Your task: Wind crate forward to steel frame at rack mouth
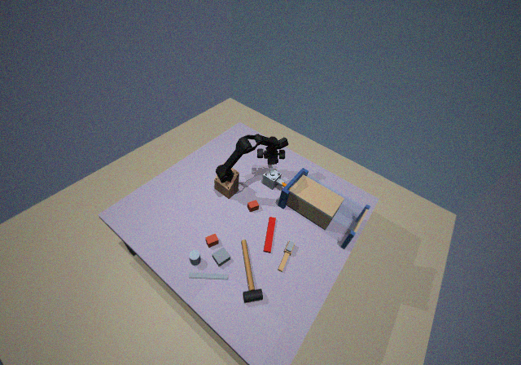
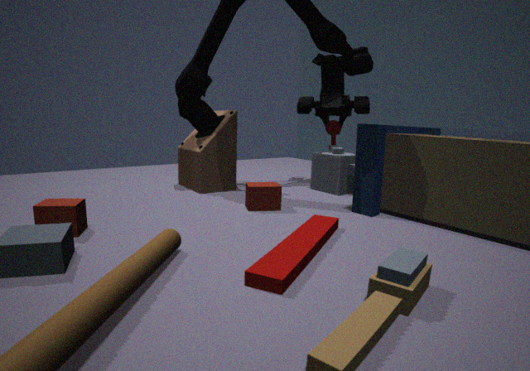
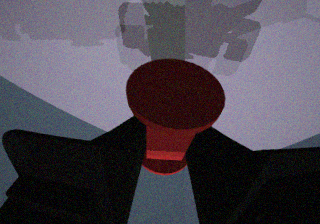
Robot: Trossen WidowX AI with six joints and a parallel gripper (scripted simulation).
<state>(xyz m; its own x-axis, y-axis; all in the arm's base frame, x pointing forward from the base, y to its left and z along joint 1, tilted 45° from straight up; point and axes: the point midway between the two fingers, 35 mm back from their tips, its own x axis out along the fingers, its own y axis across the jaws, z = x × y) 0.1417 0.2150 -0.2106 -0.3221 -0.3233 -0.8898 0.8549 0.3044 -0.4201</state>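
Now: the winch handle 4 cm to the right of my gripper tip, 3 cm below it and 3 cm ahead of it. Also, from my gripper tip: red knob 1 cm to the right, 1 cm ahead; blue front frame 23 cm ahead, 11 cm to the right, 3 cm below; grey winch 10 cm below, 9 cm to the right, 6 cm ahead.
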